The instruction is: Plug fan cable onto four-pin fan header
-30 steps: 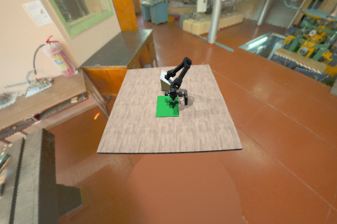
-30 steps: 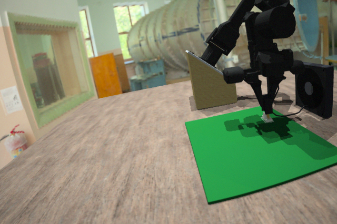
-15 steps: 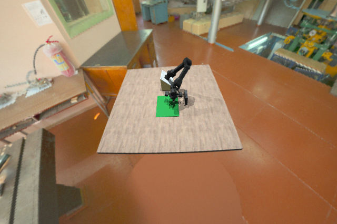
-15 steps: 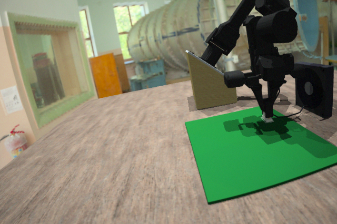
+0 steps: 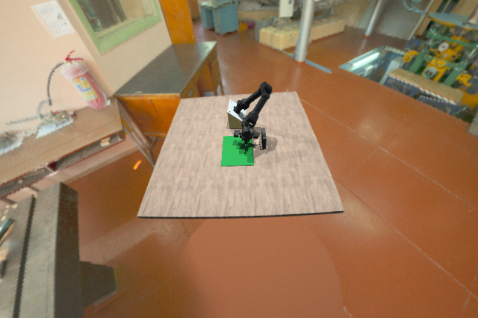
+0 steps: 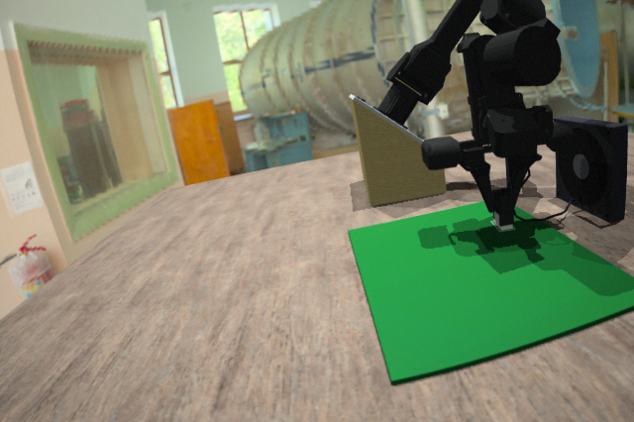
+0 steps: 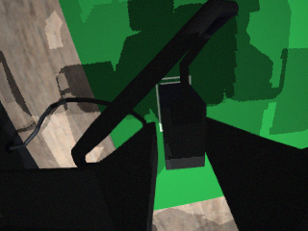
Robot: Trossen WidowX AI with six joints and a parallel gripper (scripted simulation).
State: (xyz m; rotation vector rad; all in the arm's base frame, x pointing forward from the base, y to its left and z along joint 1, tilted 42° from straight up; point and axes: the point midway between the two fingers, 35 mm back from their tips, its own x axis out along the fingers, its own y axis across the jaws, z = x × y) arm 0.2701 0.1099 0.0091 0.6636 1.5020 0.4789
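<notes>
Right now the fan plug is 1 cm ahead of my gripper tip and 1 cm above it. From my gripper tip the other things lie so: green board 7 cm ahead, 7 cm to the right, 4 cm below; black fan 13 cm to the left, 4 cm above; fan header 1 cm ahead, 2 cm below.
</notes>
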